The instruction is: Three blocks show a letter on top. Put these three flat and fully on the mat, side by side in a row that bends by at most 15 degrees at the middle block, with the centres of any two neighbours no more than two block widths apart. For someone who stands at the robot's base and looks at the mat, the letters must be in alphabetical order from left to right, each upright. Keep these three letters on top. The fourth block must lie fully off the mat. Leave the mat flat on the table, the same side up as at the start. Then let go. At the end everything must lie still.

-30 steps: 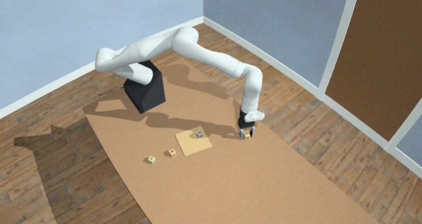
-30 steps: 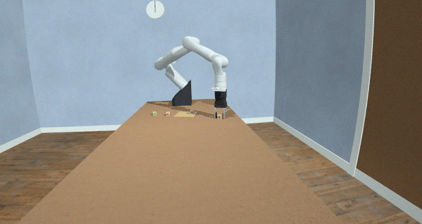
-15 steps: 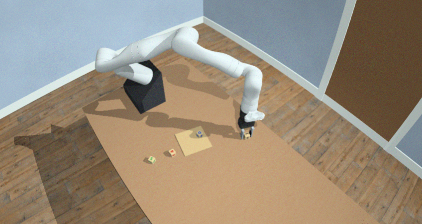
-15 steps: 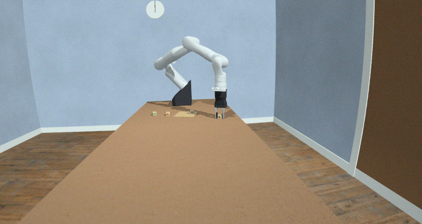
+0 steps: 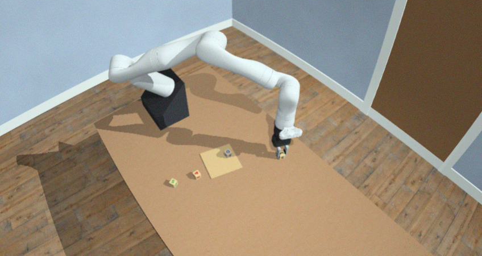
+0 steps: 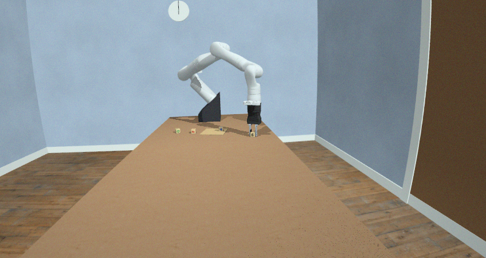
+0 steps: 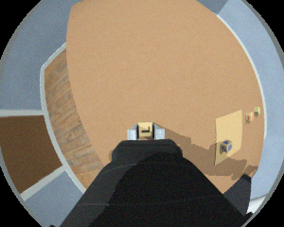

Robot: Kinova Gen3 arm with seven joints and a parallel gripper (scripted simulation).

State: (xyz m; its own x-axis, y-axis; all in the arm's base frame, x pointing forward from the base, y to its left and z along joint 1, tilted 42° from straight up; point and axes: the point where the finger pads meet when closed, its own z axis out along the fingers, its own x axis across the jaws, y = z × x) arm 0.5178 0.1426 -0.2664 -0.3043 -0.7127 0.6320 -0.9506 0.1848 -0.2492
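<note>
Now: the tan mat 120 mm behind my hand, 230 mm to the right of it and 20 mm below it.
</note>
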